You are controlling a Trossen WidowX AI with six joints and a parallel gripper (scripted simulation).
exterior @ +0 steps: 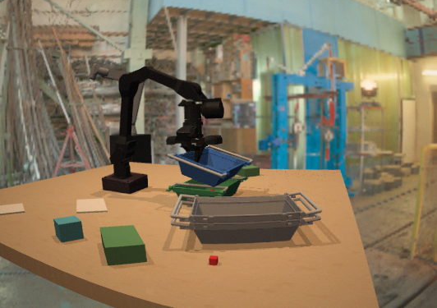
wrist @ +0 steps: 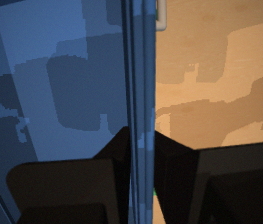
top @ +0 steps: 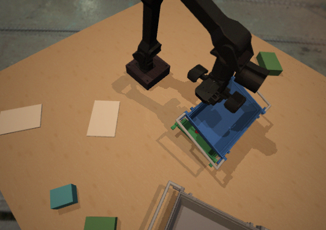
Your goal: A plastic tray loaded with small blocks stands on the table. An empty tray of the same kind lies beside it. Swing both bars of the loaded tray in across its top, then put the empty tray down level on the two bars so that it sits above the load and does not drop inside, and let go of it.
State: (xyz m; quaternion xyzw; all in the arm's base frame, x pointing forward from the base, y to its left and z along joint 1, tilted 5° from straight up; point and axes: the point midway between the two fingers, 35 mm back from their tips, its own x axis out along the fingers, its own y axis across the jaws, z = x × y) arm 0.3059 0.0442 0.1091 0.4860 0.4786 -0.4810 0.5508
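Now: gripper tip 70 mm short of the blue tray and 10 mm below it. Also, from my gripper tip: teal block: 530 mm to the right, 90 mm below, 60 mm behind.
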